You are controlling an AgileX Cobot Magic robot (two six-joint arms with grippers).
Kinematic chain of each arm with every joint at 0, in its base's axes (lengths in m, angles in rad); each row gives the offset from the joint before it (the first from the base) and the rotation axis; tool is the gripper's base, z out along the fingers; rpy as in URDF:
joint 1: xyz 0 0 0.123 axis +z
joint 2: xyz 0 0 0 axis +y
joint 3: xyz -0.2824 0 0.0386 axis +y
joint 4: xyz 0.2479 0 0.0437 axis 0.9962 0 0.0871
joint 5: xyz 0 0 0 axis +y
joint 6: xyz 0.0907 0 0.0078 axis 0.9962 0 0.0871
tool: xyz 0 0 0 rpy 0 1.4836 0
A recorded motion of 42 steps. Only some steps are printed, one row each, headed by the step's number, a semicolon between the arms.
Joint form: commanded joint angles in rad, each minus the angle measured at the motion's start. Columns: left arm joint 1, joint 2, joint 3, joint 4, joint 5, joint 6; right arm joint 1, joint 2, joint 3, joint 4, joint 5, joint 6.
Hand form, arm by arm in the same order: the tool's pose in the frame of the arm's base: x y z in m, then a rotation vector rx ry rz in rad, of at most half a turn. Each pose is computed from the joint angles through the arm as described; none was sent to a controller.
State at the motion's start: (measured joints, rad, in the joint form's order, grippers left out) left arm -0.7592 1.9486 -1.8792 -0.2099 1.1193 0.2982; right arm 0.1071 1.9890 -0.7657 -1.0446 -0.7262 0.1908
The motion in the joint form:
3: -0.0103 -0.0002 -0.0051 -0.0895 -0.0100 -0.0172; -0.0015 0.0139 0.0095 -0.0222 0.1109 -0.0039
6: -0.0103 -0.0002 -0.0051 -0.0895 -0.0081 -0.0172; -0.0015 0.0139 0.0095 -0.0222 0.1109 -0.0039
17: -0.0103 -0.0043 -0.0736 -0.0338 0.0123 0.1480; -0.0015 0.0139 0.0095 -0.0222 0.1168 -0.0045
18: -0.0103 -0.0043 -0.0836 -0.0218 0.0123 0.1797; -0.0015 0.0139 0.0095 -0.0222 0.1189 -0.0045
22: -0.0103 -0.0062 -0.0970 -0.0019 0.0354 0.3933; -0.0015 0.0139 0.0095 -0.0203 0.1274 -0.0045
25: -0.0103 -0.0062 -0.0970 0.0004 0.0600 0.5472; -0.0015 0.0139 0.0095 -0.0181 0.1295 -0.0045
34: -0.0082 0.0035 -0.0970 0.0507 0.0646 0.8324; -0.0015 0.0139 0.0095 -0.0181 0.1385 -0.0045
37: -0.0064 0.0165 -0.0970 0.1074 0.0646 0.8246; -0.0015 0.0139 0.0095 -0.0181 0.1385 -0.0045
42: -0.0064 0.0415 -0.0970 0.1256 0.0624 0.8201; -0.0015 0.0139 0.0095 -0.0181 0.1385 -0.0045
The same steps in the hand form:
3: 0.2938 -0.3181 0.3220 1.2705 2.3735 -0.5567; 0.3200 0.0801 0.0841 -1.1954 1.9383 0.2840
6: 0.2937 -0.3180 0.3219 1.2718 2.3750 -0.5565; 0.3200 0.0801 0.0841 -1.1954 1.9383 0.2840
17: 0.2968 -0.3153 0.3417 1.4499 2.1836 -0.4391; 0.3200 0.0797 0.0838 -1.1974 1.9429 0.2794
18: 0.2977 -0.3148 0.3444 1.4805 2.1471 -0.4132; 0.3199 0.0796 0.0836 -1.1978 1.9446 0.2779
22: 0.2974 -0.3125 0.3477 1.7018 1.9629 -0.3109; 0.3200 0.0790 0.0831 -1.1975 1.9525 0.2716
25: 0.2960 -0.3111 0.3466 1.8604 1.8331 -0.2551; 0.3201 0.0788 0.0830 -1.1954 1.9551 0.2699
34: 0.3009 -0.3088 0.3414 2.1142 1.5516 -0.0898; 0.3200 0.0782 0.0825 -1.1974 1.9626 0.2634
37: 0.3068 -0.3069 0.3352 2.1317 1.5680 -0.0198; 0.3200 0.0782 0.0825 -1.1974 1.9626 0.2634
42: 0.3117 -0.3095 0.3242 2.1500 1.5863 -0.0022; 0.3200 0.0782 0.0825 -1.1974 1.9626 0.2634

